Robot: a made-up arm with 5 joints.
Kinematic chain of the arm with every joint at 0, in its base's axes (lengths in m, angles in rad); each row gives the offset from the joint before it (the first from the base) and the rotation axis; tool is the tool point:
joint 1: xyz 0 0 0.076 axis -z
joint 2: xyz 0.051 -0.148 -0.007 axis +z
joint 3: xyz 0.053 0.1 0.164 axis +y
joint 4: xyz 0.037 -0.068 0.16 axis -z
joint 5: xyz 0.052 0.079 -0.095 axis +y
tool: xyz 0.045 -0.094 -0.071
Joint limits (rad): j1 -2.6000..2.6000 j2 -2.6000..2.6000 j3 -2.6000..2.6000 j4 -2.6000..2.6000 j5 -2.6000..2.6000
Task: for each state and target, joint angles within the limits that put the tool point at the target. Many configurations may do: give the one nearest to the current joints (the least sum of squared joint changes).
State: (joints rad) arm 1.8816 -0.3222 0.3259 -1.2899 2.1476
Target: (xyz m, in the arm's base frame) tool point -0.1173 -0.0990 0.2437
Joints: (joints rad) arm 1.8899 0.6519 0.3489 -1.2818 1.6754
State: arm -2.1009 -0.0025 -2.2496 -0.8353 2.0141
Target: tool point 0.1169 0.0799 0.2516
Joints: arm -2.0513 -0.2592 -1.7611 -1.0466 2.3495
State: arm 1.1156 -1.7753 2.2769 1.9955 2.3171
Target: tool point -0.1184 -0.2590 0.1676
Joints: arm 0.8137 -1.6579 2.0327 1.9050 2.3241
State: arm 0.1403 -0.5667 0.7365 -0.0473 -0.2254
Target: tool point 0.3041 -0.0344 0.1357
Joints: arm -0.5825 -0.4686 0.7777 -0.1847 -0.4949
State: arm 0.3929 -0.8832 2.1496 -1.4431 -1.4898
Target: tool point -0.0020 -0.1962 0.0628
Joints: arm 1.0045 -0.8745 2.3567 -0.8495 -1.6013
